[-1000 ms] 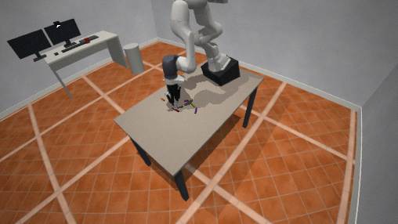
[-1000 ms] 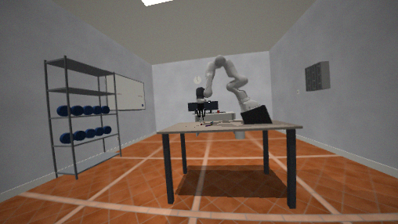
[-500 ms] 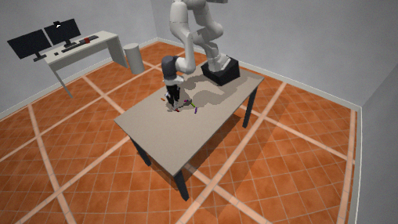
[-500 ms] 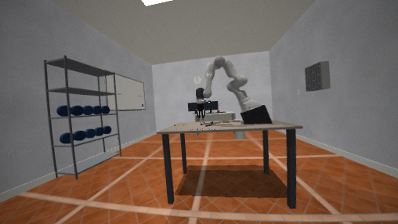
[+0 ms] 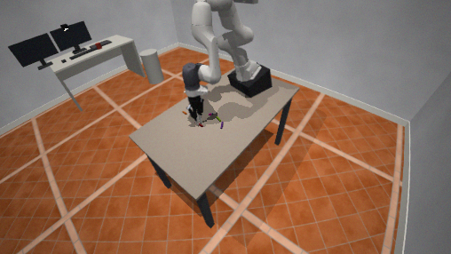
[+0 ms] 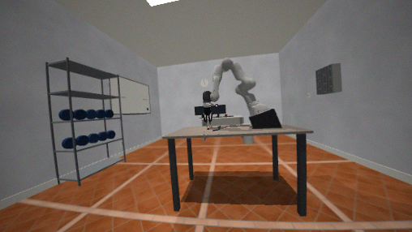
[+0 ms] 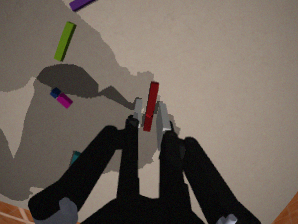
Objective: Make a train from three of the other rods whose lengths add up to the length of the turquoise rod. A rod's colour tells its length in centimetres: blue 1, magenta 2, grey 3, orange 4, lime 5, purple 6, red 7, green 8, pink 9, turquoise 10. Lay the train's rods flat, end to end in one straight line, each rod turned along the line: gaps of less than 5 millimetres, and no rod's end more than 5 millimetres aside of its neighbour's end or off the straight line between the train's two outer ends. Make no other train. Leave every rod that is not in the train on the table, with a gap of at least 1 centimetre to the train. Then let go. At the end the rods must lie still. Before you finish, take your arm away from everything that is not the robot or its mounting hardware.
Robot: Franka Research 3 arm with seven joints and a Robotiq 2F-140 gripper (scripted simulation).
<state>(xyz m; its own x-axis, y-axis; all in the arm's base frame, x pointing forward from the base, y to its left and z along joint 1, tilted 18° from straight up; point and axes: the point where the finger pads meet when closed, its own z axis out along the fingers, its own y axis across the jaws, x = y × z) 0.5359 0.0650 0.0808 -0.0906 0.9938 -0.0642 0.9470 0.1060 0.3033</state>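
Right now my hand is 4 cm above the red rod. Round my hand: small blue rod 13 cm behind, 1 cm to the right, 4 cm below; then magenta rod 12 cm behind, 2 cm to the right, 4 cm below; then lime rod 13 cm behind, 6 cm to the left, 4 cm below.
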